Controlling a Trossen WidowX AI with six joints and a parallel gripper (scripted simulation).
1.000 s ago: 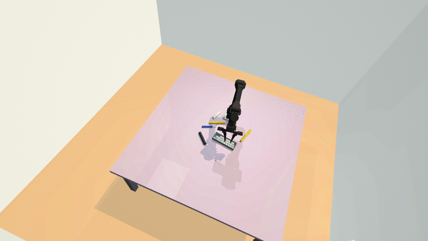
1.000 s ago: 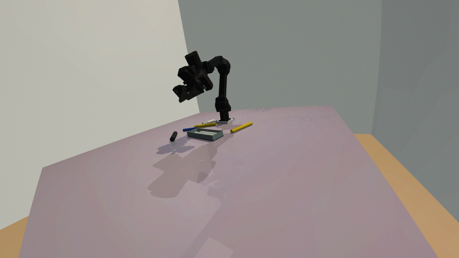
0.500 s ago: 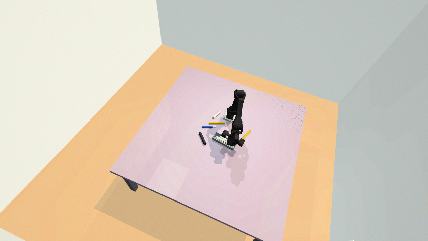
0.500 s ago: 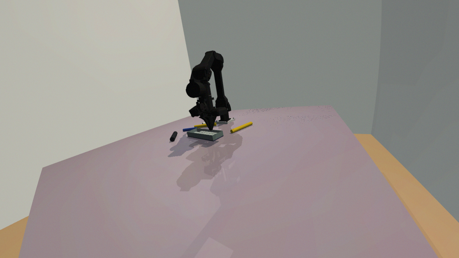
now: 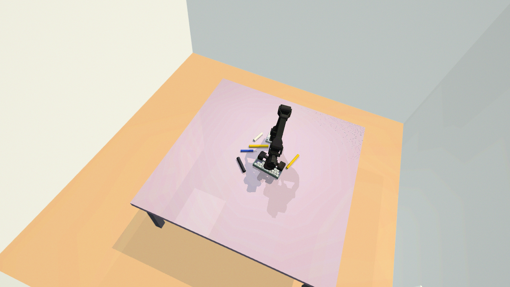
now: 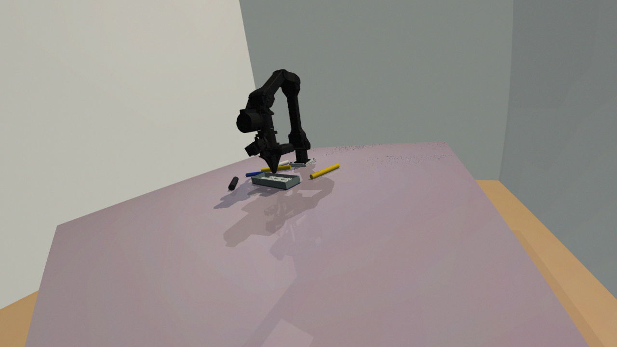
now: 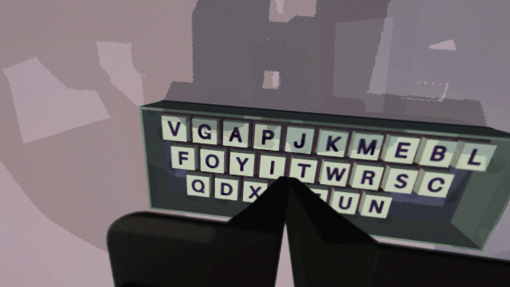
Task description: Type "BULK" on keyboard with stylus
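Now: the blue stylus 12 cm behind my gripper tip, 16 cm to the right of it and 3 cm below it. From my gripper tip the other things lie so: black cylinder 2 cm ahead, 20 cm to the right, 3 cm below; white cylinder 25 cm behind, 15 cm to the right, 3 cm below; grey stylus tip 13 cm behind, 13 cm to the right, 3 cm below.
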